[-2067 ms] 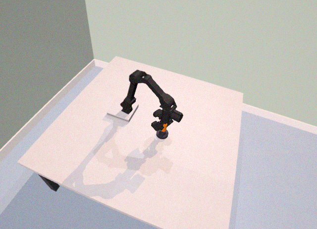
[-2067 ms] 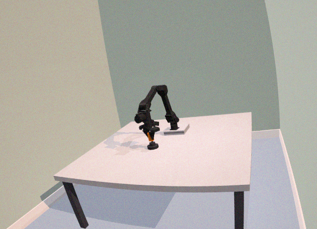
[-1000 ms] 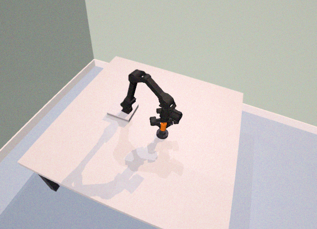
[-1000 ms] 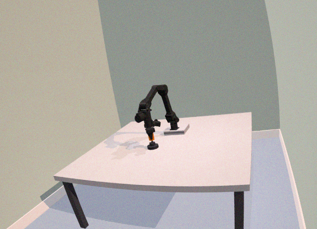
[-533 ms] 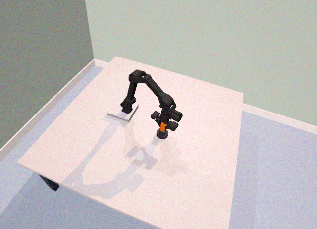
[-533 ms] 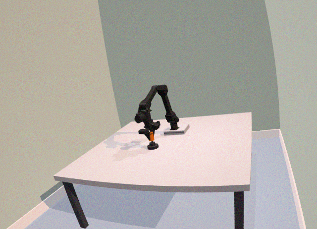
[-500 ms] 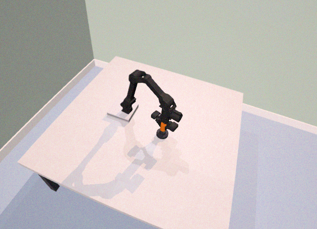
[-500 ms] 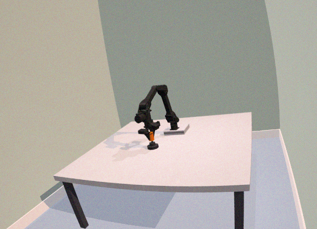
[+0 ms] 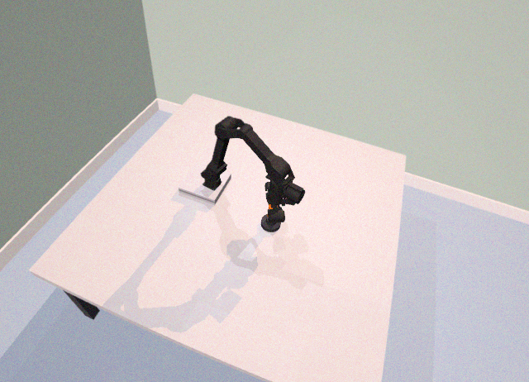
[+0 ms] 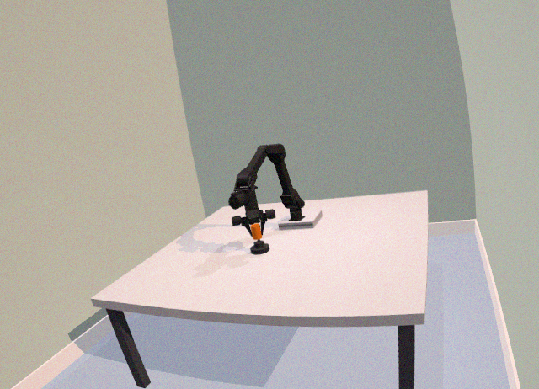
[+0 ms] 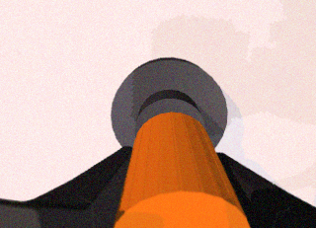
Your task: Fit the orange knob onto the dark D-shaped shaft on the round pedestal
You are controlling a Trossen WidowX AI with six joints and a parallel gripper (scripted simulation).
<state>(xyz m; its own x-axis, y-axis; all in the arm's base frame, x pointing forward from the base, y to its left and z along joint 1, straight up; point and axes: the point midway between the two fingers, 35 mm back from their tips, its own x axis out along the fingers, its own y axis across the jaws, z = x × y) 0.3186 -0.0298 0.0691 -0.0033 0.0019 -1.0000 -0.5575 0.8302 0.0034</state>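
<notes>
The orange knob lies 2 cm above my gripper tip. From my gripper tip the other things lie so: round pedestal: 4 cm below.
</notes>
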